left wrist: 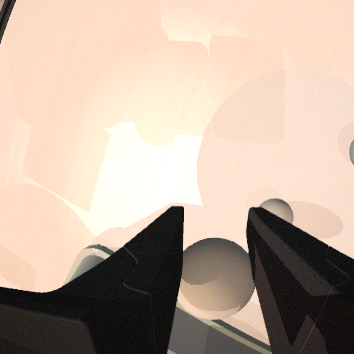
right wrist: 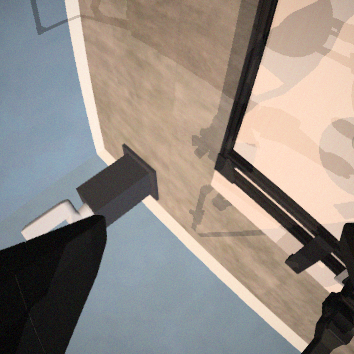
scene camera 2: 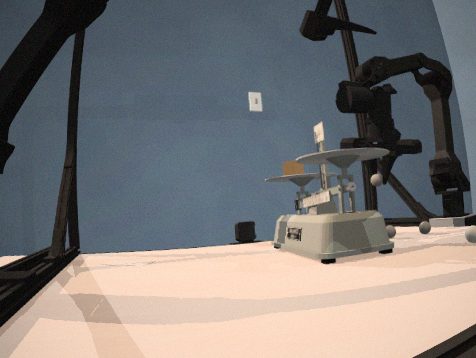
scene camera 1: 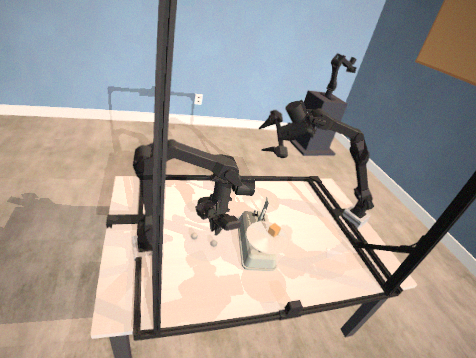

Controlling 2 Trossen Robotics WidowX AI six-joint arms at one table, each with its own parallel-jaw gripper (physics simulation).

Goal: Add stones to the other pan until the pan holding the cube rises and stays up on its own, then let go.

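Frame: origin at the left arm's base, x ahead, y left, z up, level; centimetres.
Seen in the pictures: left gripper, fingertip midpoint: (left wrist: 215, 218) (scene camera 2: 379, 183) (scene camera 1: 214, 233); right gripper, fingertip midpoint: (right wrist: 230, 233) (scene camera 2: 388, 4) (scene camera 1: 260, 139); left arm's base, link origin: (scene camera 2: 454, 216) (scene camera 1: 147, 244); right arm's base, link origin: (scene camera 1: 358, 212).
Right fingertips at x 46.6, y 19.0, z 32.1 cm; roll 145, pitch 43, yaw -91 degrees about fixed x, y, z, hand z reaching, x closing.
Note:
Pixels of each thing's top centre, then the offset from my right fingertips to it. "spot": a spot on its surface instead.
- balance scale, top centre: (scene camera 2: 314, 124) (scene camera 1: 269, 199) dx -4.7, dy -24.7, dz -10.9 cm
- orange cube, top centre: (scene camera 2: 292, 162) (scene camera 1: 275, 227) dx -4.7, dy -32.6, dz -16.8 cm
- lower pan, surface spot: (scene camera 2: 276, 179) spot: dx -2.4, dy -35.5, dz -20.0 cm
- round grey stone, top centre: (left wrist: 207, 302) (scene camera 2: 376, 174) dx -22.9, dy -26.0, dz -20.2 cm
- small black block, surface spot: (scene camera 2: 245, 232) spot: dx -4.3, dy -54.1, dz -31.3 cm
The balance scale (scene camera 1: 259, 262) (scene camera 2: 340, 230) stands on the table. The orange cube (scene camera 1: 274, 230) (scene camera 2: 293, 168) sits on the lower pan (scene camera 2: 276, 179). The other pan (scene camera 2: 345, 154) stands higher; no stone shows on it. My left gripper (scene camera 1: 217, 231) (left wrist: 215, 218) is shut on a round grey stone (scene camera 2: 376, 179) (left wrist: 215, 277), holding it above the table beside the scale. Loose stones lie on the table: one stone (scene camera 1: 194, 236) and another (scene camera 1: 213, 243) in scene camera 1, several in scene camera 2. My right gripper (scene camera 1: 264, 138) is open and empty, high behind the scale in scene camera 1.
A dark frame rail (scene camera 1: 220, 320) runs round the table, with a small black block (scene camera 1: 293, 309) (scene camera 2: 245, 232) at one edge. A tall post (scene camera 1: 162, 125) rises in front of the left arm. A dark pedestal (scene camera 1: 320, 122) (right wrist: 120, 187) stands on the floor beyond the table.

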